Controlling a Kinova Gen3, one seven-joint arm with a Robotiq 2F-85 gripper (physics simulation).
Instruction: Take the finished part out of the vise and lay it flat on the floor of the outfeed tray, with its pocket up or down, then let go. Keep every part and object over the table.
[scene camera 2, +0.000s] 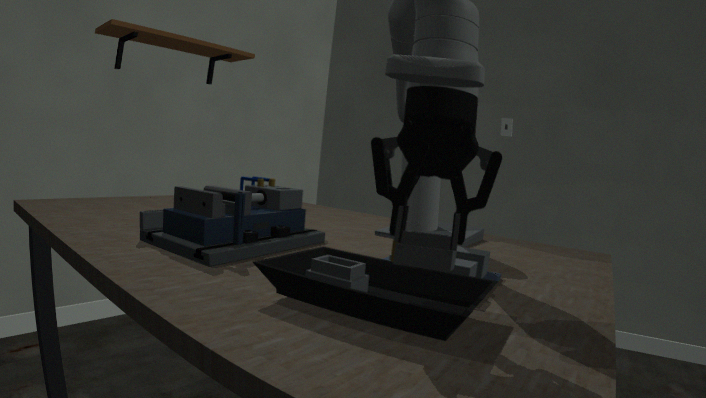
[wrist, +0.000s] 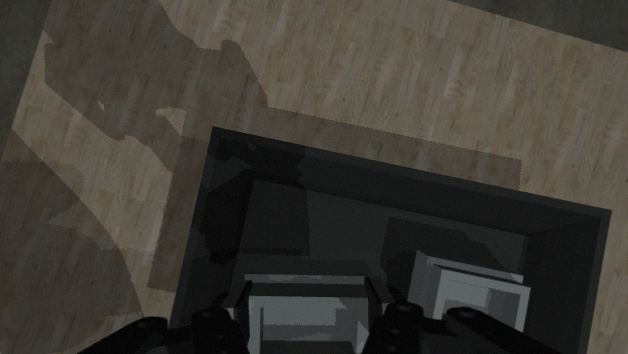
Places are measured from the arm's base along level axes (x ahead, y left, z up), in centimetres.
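Pixels of known places: gripper, between the fingertips: (scene camera 2: 426, 245) (wrist: 308, 299); arm's base, origin of its link: (scene camera 2: 418, 227).
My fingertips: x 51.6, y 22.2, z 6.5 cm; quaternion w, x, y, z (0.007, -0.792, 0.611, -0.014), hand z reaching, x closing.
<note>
For each thing: its top centre in the pictures, then the offset to it from my fingertips.
- light grey stepped block, centre of its top: (wrist: 308, 331) (scene camera 2: 429, 231) dx -0.9, dy -0.2, dz +1.4 cm
- vise, centre of its top: (scene camera 2: 238, 186) dx -10.3, dy -39.0, dz +1.7 cm
- grey part, centre of its top: (wrist: 481, 307) (scene camera 2: 338, 261) dx +0.7, dy -10.0, dz -3.5 cm
My gripper (scene camera 2: 429, 231) (wrist: 308, 299) is shut on the finished part, a light grey stepped block (scene camera 2: 425, 256) (wrist: 300, 311), and holds it roughly level. In the wrist view a recess in its face seems to point up towards the camera. The part hangs over the black outfeed tray (scene camera 2: 365, 306) (wrist: 425, 192); in the scene view its lower edge lines up with the tray's far rim, and its exact height above the tray floor cannot be told. The vise (scene camera 2: 197, 226), with a blue body and grey jaws, stands at the left of the scene view.
Another grey part (scene camera 2: 337, 272) (wrist: 462, 300) lies flat in the tray with its pocket up, to the right of the held part in the wrist view. Behind the tray stand grey blocks (scene camera 2: 479, 261) on a blue base. The table edge (scene camera 2: 165, 337) runs along the front.
</note>
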